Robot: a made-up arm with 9 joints.
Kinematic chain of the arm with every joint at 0, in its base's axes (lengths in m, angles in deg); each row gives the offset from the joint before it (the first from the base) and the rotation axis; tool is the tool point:
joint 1: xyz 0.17 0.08 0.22 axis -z
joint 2: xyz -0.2 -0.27 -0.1 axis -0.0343 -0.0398 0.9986
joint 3: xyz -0.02 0 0.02 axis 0.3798 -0.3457 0.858
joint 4: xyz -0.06 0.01 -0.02 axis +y
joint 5: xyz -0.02 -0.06 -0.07 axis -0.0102 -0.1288 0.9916
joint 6: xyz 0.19 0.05 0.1 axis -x
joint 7: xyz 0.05 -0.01 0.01 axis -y
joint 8: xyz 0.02 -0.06 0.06 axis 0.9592 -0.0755 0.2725
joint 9: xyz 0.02 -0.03 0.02 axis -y
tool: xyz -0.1 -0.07 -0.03
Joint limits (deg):
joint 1: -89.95..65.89
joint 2: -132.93..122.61
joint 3: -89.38..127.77
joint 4: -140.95..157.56
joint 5: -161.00..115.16
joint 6: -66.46..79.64
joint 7: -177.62..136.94
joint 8: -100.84..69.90
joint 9: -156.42..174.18
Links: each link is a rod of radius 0.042 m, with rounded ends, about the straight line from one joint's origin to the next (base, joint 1, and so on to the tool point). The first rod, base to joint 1, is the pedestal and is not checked.
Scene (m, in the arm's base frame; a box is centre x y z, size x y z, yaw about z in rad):
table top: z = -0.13
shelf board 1: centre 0.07 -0.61 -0 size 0.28 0.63 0.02 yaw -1.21
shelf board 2: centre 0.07 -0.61 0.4 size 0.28 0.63 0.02 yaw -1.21
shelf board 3: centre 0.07 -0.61 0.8 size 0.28 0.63 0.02 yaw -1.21
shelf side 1: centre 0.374 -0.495 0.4 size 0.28 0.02 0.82 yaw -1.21
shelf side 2: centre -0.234 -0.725 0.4 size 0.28 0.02 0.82 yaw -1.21
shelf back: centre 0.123 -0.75 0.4 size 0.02 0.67 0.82 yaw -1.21
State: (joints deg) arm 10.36 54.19 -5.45 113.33 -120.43 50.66 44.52 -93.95 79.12
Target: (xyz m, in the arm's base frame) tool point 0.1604 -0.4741 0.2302
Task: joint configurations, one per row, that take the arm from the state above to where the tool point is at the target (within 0.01 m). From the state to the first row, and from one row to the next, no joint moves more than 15 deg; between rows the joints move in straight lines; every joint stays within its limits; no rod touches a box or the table.
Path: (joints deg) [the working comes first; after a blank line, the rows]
Joints at the target: 2.81 41.02 -29.86 95.88 -135.04 57.31 21.66 -90.74 92.32
Straight joint move there: clear.

1: 6.58 47.60 -17.66 104.61 -127.73 53.98 33.09 -92.35 85.72
2: 2.81 41.02 -29.86 95.88 -135.04 57.31 21.66 -90.74 92.32

